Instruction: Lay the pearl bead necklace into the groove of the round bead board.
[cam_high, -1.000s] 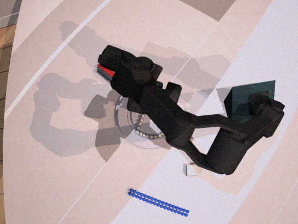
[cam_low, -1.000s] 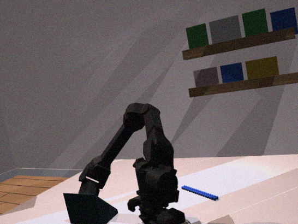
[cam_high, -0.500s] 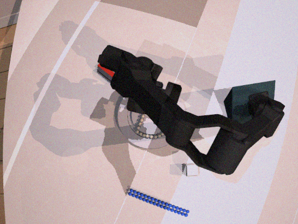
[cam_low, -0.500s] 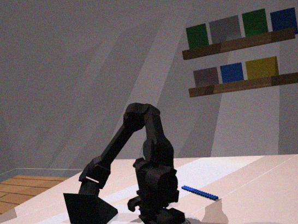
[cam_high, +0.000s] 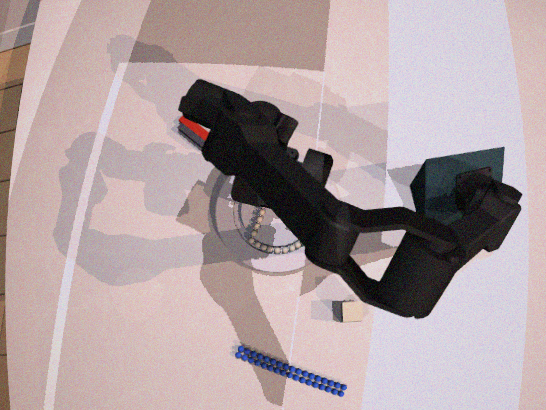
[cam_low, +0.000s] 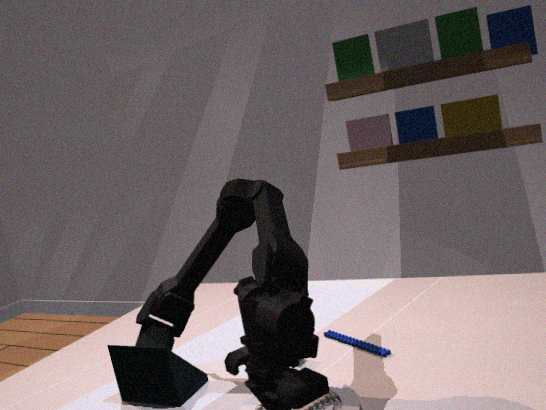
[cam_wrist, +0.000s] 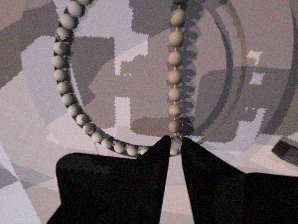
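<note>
The round bead board is 5 cm to the left of my gripper tip and 1 cm below it. Also, from my gripper tip: small beige cube (24 cm to the left, 8 cm behind); grey block (11 cm to the right, 11 cm ahead, 1 cm below).
</note>
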